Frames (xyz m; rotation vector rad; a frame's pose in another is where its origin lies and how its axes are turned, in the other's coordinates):
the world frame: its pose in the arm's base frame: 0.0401 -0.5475 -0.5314 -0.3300 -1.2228 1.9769
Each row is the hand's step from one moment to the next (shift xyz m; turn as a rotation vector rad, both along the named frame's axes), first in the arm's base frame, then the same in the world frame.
Working: the arm's base frame: its pose in the world frame: 0.5140 -0.5619 -0.0623 0.3300 1.2228 -1.9769

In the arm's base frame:
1: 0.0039 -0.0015 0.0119 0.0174 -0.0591 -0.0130
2: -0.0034 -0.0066 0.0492 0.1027 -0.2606 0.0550
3: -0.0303 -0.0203 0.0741 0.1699 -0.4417 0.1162
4: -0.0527 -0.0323 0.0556 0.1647 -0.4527 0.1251
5: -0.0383 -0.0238 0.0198 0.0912 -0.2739 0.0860
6: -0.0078 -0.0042 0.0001 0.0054 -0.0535 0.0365
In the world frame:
1: -0.0017 -0.0116 0.0047 -0.0567 0.0169 0.0216
2: 0.0059 -0.0384 0.0311 -0.2481 -0.0329 0.1373
3: 0.0181 -0.0434 0.0679 -0.4138 -0.0733 0.2466
4: 0.0212 -0.0142 0.0791 -0.4168 -0.0757 0.2612
5: 0.0117 0.0072 0.0473 -0.2448 -0.0505 0.1681
6: 0.0022 0.0046 0.0072 -0.0362 -0.0206 0.0499

